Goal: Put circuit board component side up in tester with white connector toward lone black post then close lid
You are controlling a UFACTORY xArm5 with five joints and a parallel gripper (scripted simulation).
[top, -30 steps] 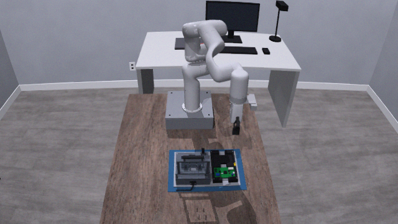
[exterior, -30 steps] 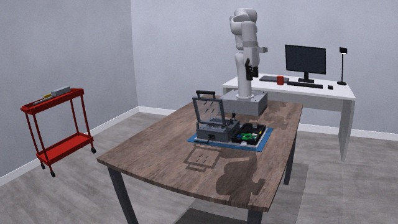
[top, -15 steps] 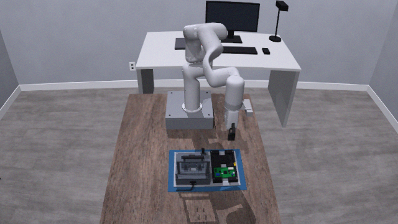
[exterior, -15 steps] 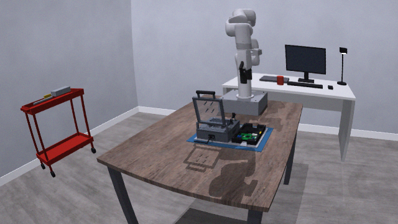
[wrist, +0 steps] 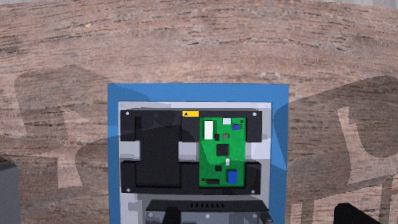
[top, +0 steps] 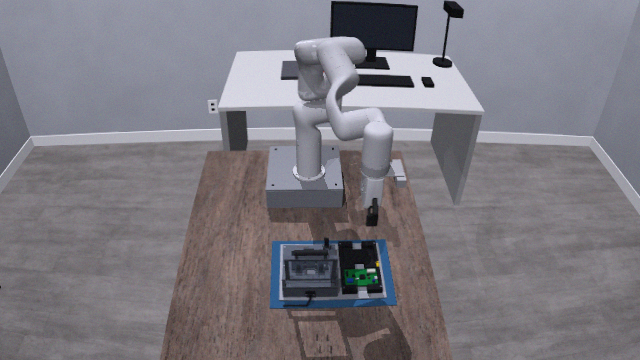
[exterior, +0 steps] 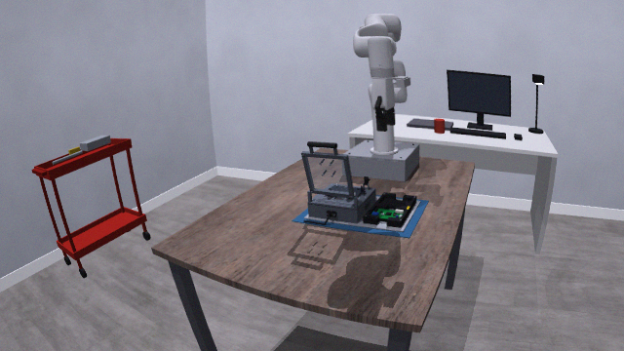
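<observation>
The green circuit board is 29 cm below my hand. Also, from my hand: clear lid (17 cm to the right, 13 cm below, 8 cm ahead); grey tester (20 cm below, 13 cm to the right, 1 cm behind).
</observation>
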